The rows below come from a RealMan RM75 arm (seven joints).
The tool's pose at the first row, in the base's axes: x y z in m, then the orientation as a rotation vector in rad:
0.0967 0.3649 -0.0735 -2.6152 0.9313 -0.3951
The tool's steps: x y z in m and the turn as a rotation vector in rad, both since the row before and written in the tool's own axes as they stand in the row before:
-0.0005 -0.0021 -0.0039 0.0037 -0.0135 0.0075
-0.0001 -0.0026 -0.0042 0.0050 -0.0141 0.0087
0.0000 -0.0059 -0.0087 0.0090 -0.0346 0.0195
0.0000 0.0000 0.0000 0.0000 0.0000 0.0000
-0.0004 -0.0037 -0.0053 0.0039 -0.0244 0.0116
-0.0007 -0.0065 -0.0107 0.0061 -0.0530 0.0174
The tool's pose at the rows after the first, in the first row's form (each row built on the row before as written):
0.0961 0.3659 -0.0692 -2.6071 0.9348 -0.3764
0.0960 0.3669 -0.0644 -2.5970 0.9390 -0.3572
0.0963 0.3690 -0.0541 -2.5757 0.9481 -0.3097
0.0963 0.3690 -0.0541 -2.5757 0.9481 -0.3097
0.0964 0.3704 -0.0478 -2.5637 0.9525 -0.2760
0.0963 0.3723 -0.0354 -2.5428 0.9526 -0.2047

